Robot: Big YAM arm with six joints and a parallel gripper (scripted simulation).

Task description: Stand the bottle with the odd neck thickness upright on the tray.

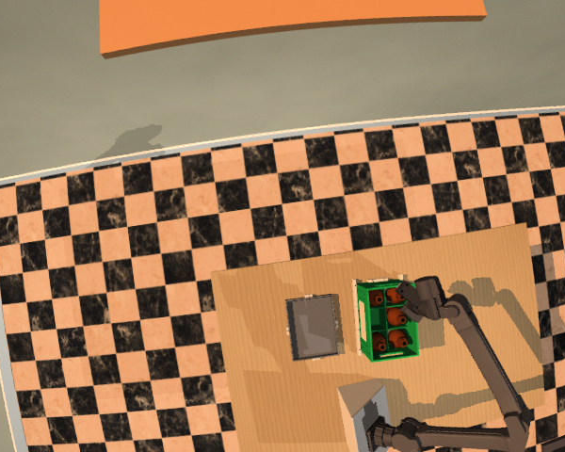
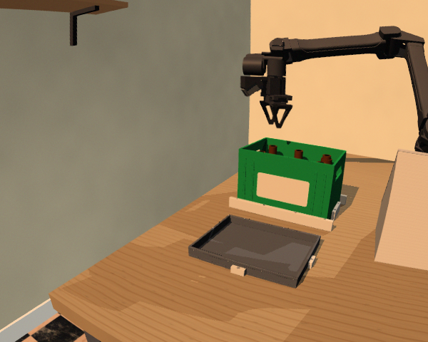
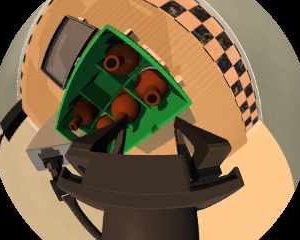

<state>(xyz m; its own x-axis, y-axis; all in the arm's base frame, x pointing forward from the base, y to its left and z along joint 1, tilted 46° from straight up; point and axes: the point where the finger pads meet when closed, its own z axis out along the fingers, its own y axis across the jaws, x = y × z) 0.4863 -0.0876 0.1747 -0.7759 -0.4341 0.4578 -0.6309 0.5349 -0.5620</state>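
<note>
My gripper is now 15 cm above the green crate, 8 cm past it and 5 cm to the right of it. Round my hand: dark grey tray: 34 cm to the left, 22 cm below, 8 cm behind.
</note>
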